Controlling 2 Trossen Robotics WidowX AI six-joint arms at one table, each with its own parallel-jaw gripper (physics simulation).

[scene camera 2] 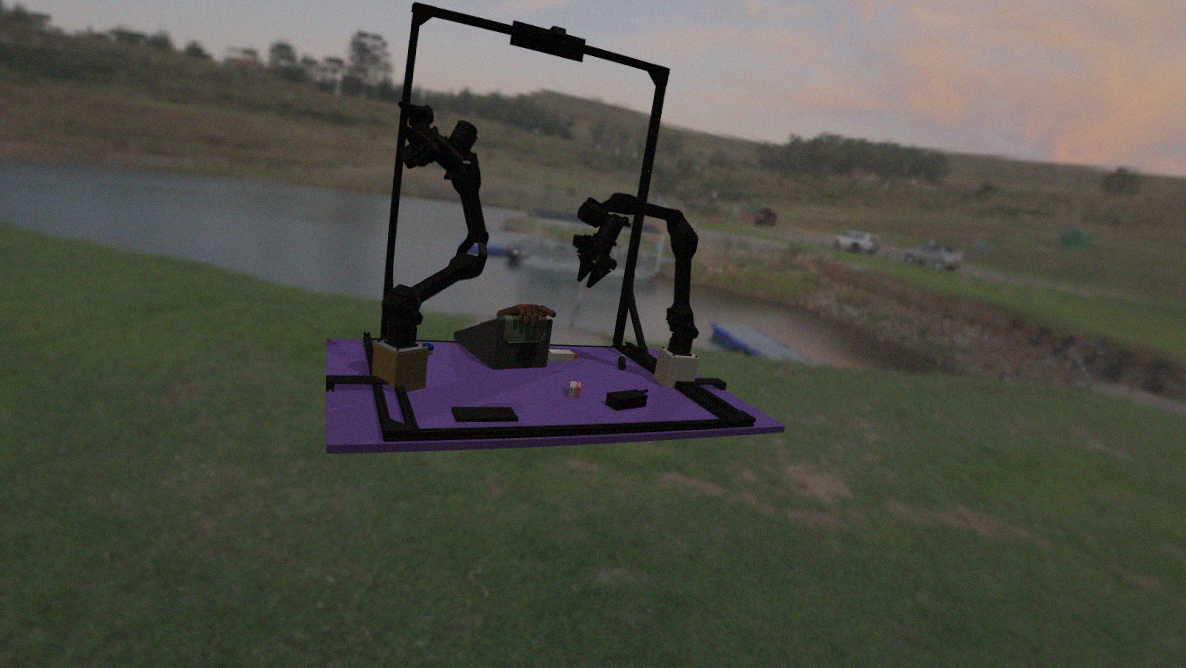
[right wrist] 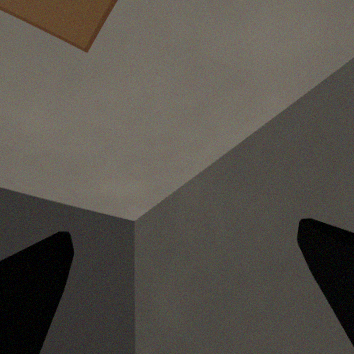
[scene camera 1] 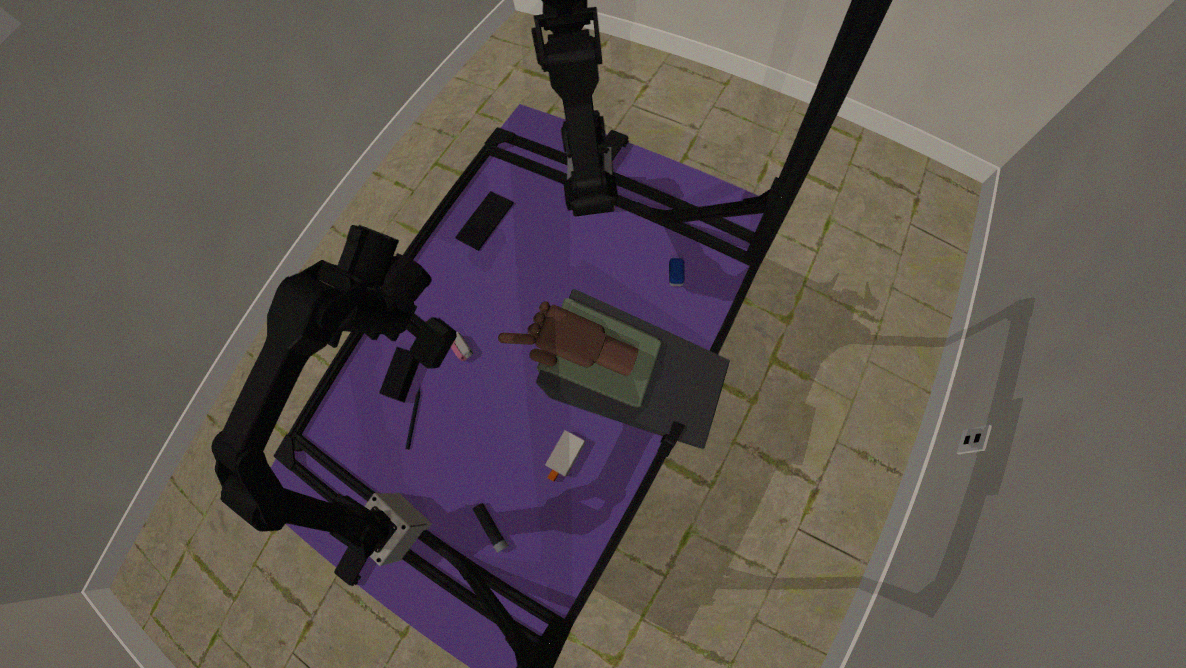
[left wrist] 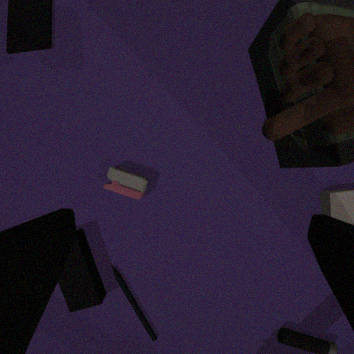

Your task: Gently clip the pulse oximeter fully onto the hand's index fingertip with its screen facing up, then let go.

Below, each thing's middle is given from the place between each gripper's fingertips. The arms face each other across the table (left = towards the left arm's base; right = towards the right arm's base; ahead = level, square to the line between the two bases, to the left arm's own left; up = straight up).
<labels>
Now: right hand 630 mm above the dark grey block [scene camera 1: 685,386], 420 mm to the right of it and 300 mm past it. The rest, counted from my right hand: pulse oximeter [left wrist: 124,182] (660 mm below, 530 mm to the left, 70 mm ahead); white box with orange end [scene camera 1: 569,446] (660 mm below, 630 mm to the left, 240 mm behind).
Now: left hand 70 mm short of the pulse oximeter, 10 mm to the left of it and 290 mm above it. Round my left hand: dark grey block (300 mm behind, 120 mm to the right, 260 mm below); white box with orange end (240 mm behind, 90 mm to the left, 290 mm below).
</labels>
